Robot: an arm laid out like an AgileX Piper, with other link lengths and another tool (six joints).
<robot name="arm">
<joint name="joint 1" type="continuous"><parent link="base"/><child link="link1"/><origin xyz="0 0 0.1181" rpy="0 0 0"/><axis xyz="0 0 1"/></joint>
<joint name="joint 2" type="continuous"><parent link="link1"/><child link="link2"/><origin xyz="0 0 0" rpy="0 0 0"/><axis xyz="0 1 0"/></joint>
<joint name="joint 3" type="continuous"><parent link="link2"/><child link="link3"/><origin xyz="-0.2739 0 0.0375" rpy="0 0 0"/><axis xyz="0 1 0"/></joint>
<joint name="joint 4" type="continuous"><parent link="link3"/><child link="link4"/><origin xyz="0.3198 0 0.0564" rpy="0 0 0"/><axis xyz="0.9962 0 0.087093"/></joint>
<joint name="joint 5" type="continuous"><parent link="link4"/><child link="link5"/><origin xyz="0 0 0" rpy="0 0 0"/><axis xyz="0 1 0"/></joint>
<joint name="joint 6" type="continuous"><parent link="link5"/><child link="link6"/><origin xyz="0.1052 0 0.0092" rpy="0 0 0"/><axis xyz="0.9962 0 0.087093"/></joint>
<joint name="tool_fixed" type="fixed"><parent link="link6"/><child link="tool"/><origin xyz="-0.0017 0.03 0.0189" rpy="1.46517 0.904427 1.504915"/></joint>
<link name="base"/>
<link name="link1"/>
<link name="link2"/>
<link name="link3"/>
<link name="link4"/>
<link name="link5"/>
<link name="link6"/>
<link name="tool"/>
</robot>
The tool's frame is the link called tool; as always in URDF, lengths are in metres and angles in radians. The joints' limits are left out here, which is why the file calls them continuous.
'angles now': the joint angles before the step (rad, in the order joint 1, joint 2, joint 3, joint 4, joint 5, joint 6). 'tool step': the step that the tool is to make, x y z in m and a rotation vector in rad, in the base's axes. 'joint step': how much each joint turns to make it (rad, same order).
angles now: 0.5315 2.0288 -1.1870 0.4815 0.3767 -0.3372
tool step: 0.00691 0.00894 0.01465 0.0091 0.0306 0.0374
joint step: 0.0000 0.0085 -0.0708 -0.0073 0.0946 0.0000
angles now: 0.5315 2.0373 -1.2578 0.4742 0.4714 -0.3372
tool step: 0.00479 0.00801 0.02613 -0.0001 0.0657 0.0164
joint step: 0.0020 -0.0118 -0.0825 -0.0440 0.1496 0.0723
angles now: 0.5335 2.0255 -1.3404 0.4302 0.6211 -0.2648
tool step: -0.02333 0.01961 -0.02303 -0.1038 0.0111 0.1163
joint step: 0.0678 0.0352 0.0000 -0.1188 0.0252 0.0300
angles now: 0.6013 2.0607 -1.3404 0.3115 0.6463 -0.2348
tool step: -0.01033 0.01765 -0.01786 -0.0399 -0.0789 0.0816
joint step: 0.0527 0.0383 -0.0022 -0.0850 -0.0803 0.0059
